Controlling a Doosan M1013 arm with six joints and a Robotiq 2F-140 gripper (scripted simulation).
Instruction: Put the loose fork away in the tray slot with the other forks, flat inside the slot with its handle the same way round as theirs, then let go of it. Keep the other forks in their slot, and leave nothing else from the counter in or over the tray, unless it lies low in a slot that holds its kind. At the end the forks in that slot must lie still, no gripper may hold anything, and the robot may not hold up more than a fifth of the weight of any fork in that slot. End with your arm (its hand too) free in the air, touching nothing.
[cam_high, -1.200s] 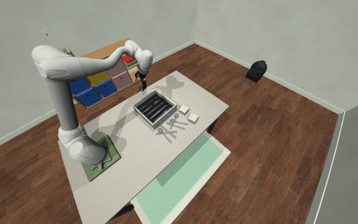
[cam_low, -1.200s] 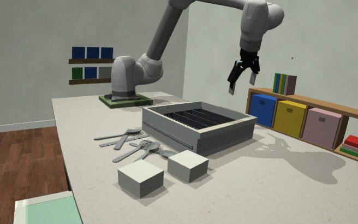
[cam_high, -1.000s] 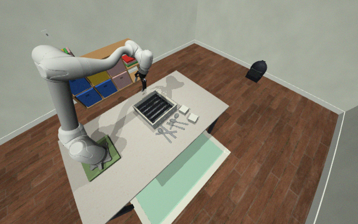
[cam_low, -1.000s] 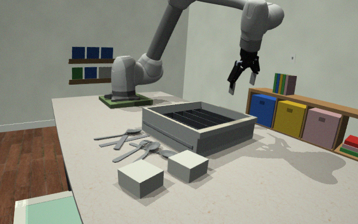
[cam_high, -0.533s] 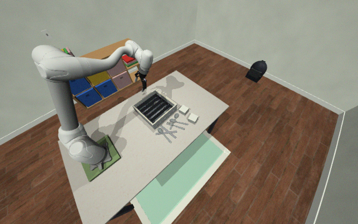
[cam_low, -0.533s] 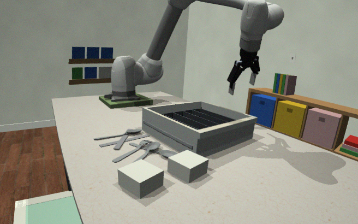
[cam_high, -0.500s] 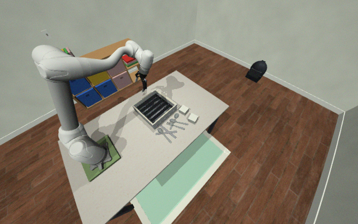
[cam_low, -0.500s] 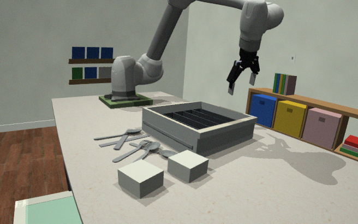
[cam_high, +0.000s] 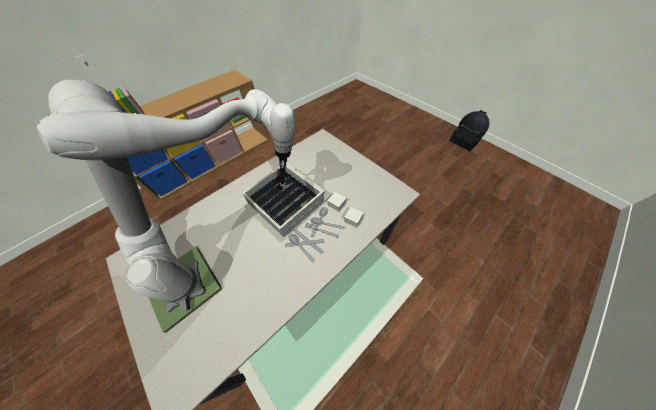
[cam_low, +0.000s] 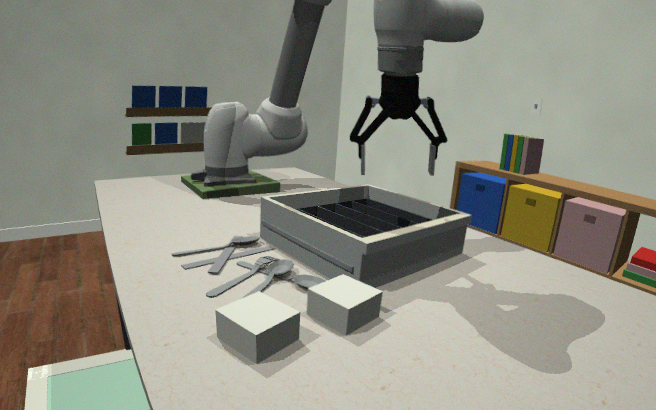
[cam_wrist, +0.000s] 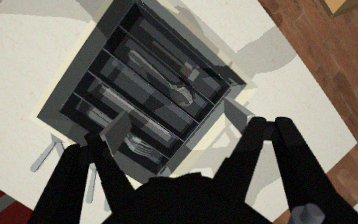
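The cutlery tray is 5 cm behind my hand, 4 cm to the right of it and 14 cm below it.
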